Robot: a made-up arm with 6 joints.
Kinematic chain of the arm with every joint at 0, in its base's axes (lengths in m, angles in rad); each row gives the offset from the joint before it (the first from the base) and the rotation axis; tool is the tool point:
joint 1: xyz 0 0 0.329 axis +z
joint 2: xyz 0 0 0 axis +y
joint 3: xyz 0 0 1.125 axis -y
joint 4: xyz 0 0 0 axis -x
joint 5: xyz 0.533 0 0 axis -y
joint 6: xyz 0 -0.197 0 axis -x
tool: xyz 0 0 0
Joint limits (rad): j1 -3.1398..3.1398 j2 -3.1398..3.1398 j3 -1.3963..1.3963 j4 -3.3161..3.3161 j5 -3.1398..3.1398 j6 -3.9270..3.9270
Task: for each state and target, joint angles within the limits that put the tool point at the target. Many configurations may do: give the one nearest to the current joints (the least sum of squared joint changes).
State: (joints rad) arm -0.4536 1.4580 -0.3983 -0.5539 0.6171 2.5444
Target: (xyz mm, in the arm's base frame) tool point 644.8 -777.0 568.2
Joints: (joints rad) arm -0.7034 0.8348 -0.2681 -0.4716 0.6171 2.5444
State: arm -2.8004 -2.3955 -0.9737 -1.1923 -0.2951 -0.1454
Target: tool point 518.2 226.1 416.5
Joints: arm -2.8036 -1.5637 -1.0762 -1.3587 -0.2951 -0.1454
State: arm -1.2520 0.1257 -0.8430 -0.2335 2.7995 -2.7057
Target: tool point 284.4 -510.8 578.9
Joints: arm -0.7826 0.9218 -1.1018 -0.6085 2.7995 -2.7057
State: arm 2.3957 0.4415 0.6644 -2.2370 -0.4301 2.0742
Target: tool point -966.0 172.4 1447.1
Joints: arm 2.8269 0.3877 0.7897 -2.3264 -0.4301 2.0742
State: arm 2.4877 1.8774 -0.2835 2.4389 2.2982 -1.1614
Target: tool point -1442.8 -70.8 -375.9
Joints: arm 3.1061 1.8154 0.6395 2.2384 2.2982 -1.1614
